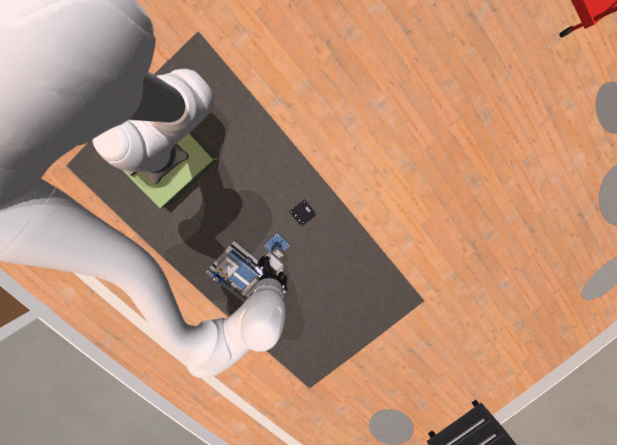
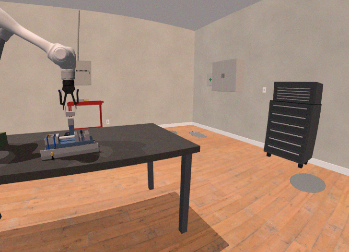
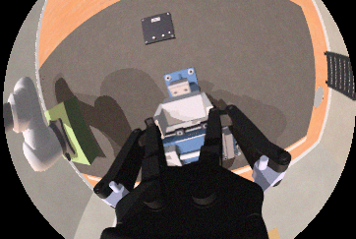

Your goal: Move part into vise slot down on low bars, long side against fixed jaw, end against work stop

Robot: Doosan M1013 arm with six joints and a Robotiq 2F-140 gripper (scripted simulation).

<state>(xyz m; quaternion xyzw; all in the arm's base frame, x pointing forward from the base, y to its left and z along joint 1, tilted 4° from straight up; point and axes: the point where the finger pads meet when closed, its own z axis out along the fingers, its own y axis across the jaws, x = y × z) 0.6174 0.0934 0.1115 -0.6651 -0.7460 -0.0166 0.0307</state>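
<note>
My hand is 30 mm above the part. From my hand the other things lie so: black infeed plate: 50 mm behind, 190 mm to the left, 210 mm below.
</note>
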